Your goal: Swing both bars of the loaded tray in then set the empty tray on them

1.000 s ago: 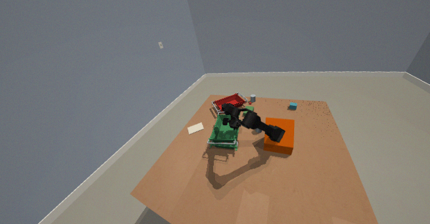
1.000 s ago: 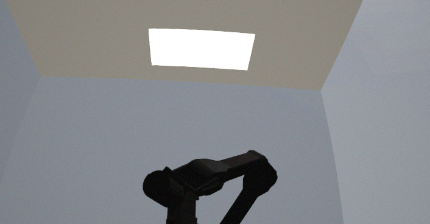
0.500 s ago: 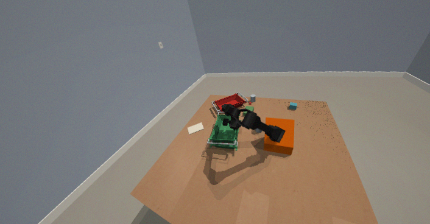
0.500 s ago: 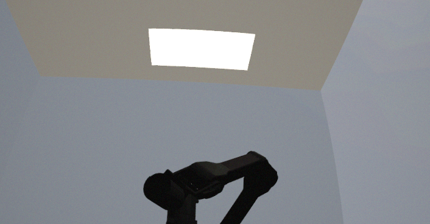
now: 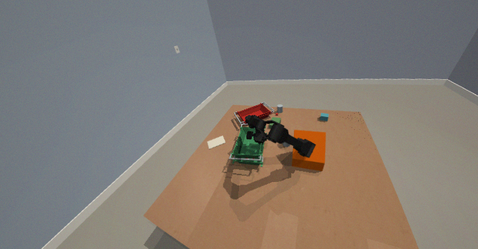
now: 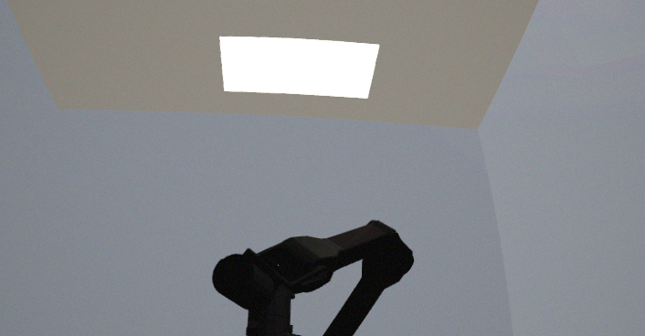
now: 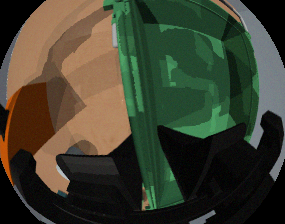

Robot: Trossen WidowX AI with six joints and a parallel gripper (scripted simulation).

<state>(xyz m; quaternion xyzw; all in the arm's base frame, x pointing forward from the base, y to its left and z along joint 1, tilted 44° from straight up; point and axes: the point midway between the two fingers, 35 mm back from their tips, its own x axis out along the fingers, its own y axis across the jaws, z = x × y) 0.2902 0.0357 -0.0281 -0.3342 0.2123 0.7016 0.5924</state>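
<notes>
My gripper tip is 8 cm short of the green tray, 2 cm to the right of it and 3 cm below it. Also, from my gripper tip: white card (42 cm ahead, 2 cm to the left, 8 cm below); then green block (1 cm behind, 34 cm to the right, 7 cm below); then cube (41 cm behind, 51 cm to the right, 6 cm below).
</notes>
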